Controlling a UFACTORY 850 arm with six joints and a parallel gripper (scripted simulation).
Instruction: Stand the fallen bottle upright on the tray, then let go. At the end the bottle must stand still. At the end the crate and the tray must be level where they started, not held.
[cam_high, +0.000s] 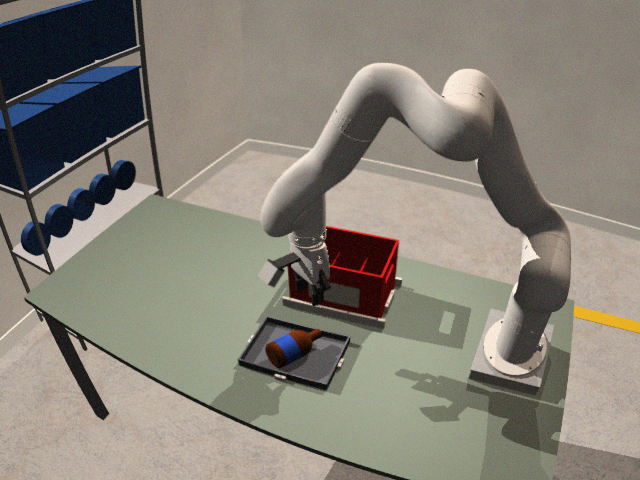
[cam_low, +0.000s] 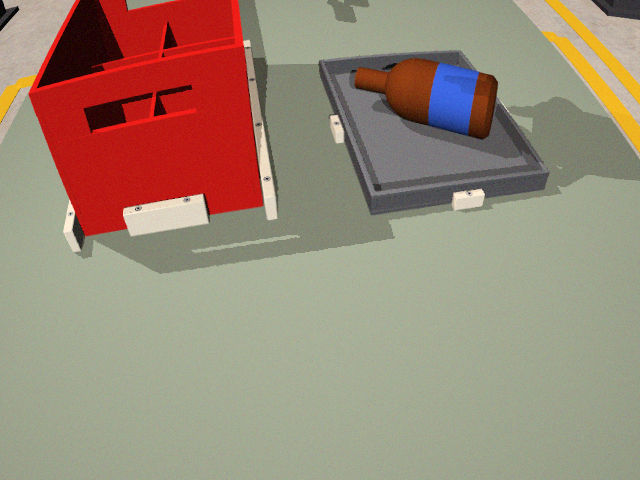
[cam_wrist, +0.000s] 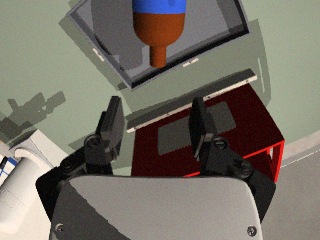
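The bottle is 16 cm below my hand, 4 cm to the left of it and 2 cm ahead of it. The rest, counted from my hand: grey tray (19 cm below, 5 cm to the left, 3 cm ahead); then red crate (24 cm to the right, 12 cm below, 2 cm ahead).
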